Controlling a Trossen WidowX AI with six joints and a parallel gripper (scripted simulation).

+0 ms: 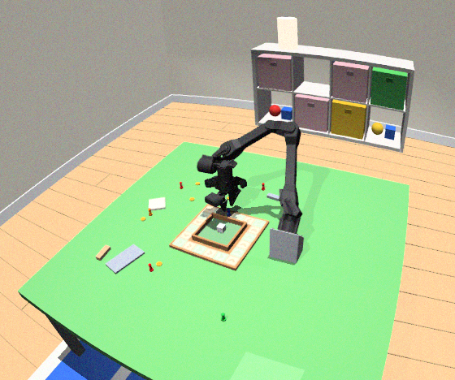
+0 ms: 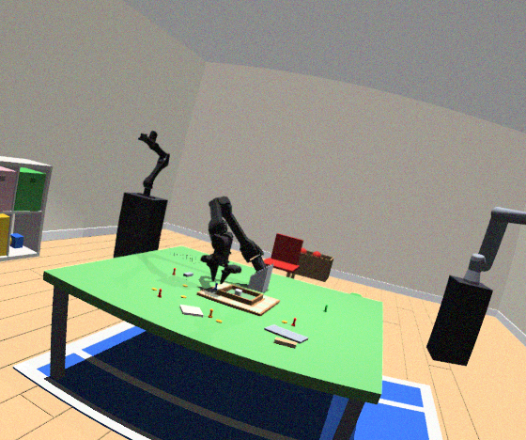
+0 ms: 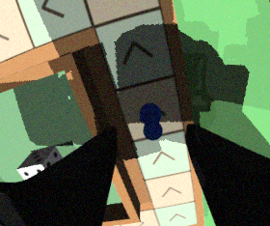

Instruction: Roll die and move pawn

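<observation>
Right now my gripper tip is 20 mm above the dark blue pawn. Also, from my gripper tip: orange pawn: 330 mm ahead, 80 mm to the left, 30 mm below; white die: 10 mm behind, 100 mm to the left, 20 mm below; white card: 340 mm ahead, 10 mm to the left, 40 mm below.
</observation>
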